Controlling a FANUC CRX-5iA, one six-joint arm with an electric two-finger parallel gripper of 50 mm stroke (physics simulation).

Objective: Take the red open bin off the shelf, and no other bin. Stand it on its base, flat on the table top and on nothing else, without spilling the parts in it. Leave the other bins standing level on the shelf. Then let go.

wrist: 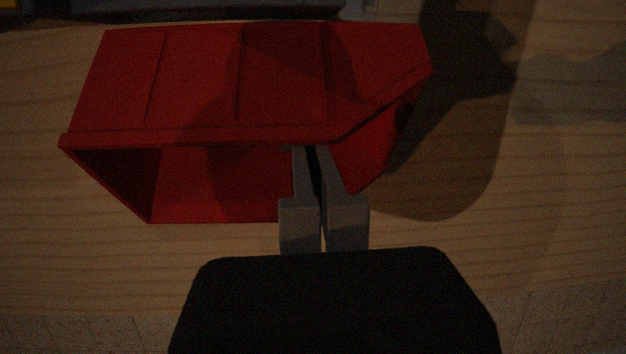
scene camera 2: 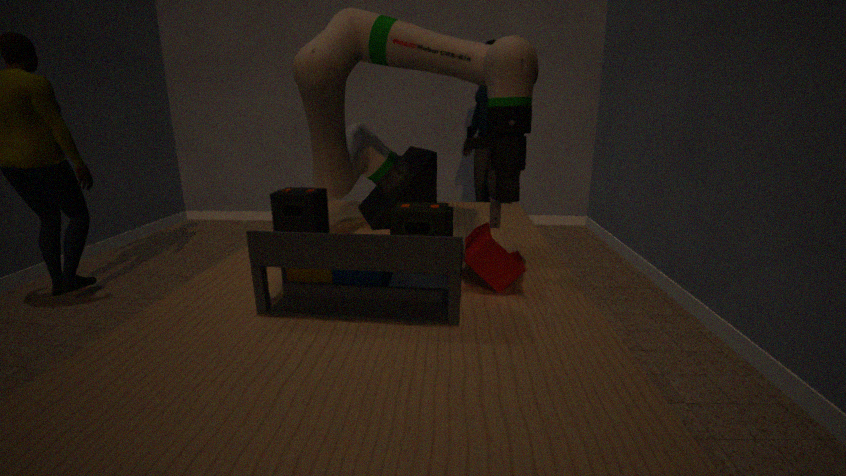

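Where they show: gripper, between the fingertips: [wrist: 310, 168] [scene camera 2: 494, 227]; arm's base, origin of its link: [scene camera 2: 396, 180].
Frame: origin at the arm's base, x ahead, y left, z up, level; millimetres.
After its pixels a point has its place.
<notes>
The red open bin [scene camera 2: 493, 260] @[x 670, y 243, z -66 mm] [wrist: 195, 80] @[x 611, y 218, z -43 mm] is off the shelf [scene camera 2: 354, 251] @[x 786, y -18, z -8 mm], tilted on the table top [scene camera 2: 354, 378] @[x 960, y 5, z -140 mm] beside the shelf's right end in the scene view. Its base is not flat. In the wrist view one side wall faces up and the opening faces the gripper. I cannot tell if it touches the shelf, and no parts show inside it. My gripper [scene camera 2: 495, 226] @[x 562, y 261, z -26 mm] [wrist: 310, 168] @[x 562, y 261, z -26 mm] is shut and empty. Its fingertips are above or at the bin's open side. Yellow [scene camera 2: 308, 274] @[x 685, y -133, z -91 mm], blue [scene camera 2: 362, 277] @[x 704, y -20, z -90 mm] and grey-blue [scene camera 2: 417, 280] @[x 612, y 87, z -134 mm] bins show behind the shelf's top rail.
Two dark boxes with orange latches [scene camera 2: 299, 211] @[x 733, y -125, z 50 mm] [scene camera 2: 421, 220] @[x 763, y 98, z 41 mm] stand behind the shelf. A person in yellow [scene camera 2: 29, 118] stands at the left, off the table. Another person [scene camera 2: 482, 118] shows partly behind the arm. The table's edge passes near the gripper in the wrist view.
</notes>
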